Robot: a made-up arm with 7 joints. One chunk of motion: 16 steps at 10 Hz.
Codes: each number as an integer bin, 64 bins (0 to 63) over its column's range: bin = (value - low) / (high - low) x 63, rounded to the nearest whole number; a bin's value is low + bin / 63 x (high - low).
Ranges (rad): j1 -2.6..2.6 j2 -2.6..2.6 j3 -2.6..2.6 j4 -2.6..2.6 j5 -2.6..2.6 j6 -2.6..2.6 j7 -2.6..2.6
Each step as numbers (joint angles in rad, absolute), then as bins.
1 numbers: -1.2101 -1.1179 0.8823 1.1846 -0.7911 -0.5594 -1.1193
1 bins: 17 18 42 46 22 25 18
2 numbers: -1.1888 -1.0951 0.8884 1.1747 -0.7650 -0.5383 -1.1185
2 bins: 17 18 42 46 22 25 18
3 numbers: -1.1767 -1.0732 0.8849 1.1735 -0.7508 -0.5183 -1.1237
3 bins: 17 18 42 46 22 25 18
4 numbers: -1.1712 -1.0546 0.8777 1.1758 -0.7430 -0.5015 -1.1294
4 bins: 17 19 42 46 22 25 18
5 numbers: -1.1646 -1.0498 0.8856 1.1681 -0.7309 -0.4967 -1.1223
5 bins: 17 19 42 46 23 25 18
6 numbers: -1.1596 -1.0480 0.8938 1.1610 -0.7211 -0.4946 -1.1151
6 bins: 17 19 42 46 23 26 18
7 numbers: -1.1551 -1.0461 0.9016 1.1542 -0.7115 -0.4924 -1.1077
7 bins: 18 19 42 45 23 26 18
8 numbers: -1.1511 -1.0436 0.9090 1.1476 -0.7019 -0.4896 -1.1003
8 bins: 18 19 43 45 23 26 18
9 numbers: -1.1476 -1.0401 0.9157 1.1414 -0.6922 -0.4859 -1.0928
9 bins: 18 19 43 45 23 26 18
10 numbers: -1.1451 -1.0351 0.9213 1.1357 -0.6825 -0.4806 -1.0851
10 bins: 18 19 43 45 23 26 18
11 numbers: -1.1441 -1.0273 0.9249 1.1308 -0.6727 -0.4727 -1.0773
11 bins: 18 19 43 45 23 26 18
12 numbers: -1.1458 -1.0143 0.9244 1.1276 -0.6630 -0.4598 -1.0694
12 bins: 18 19 43 45 23 26 19
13 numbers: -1.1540 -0.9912 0.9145 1.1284 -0.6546 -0.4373 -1.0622
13 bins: 18 19 43 45 24 26 19
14 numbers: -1.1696 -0.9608 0.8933 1.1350 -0.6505 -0.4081 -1.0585
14 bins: 17 20 42 45 24 27 19
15 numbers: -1.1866 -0.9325 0.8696 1.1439 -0.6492 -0.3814 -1.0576
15 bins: 17 20 42 45 24 27 19
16 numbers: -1.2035 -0.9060 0.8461 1.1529 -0.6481 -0.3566 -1.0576
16 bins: 17 21 42 45 24 27 19
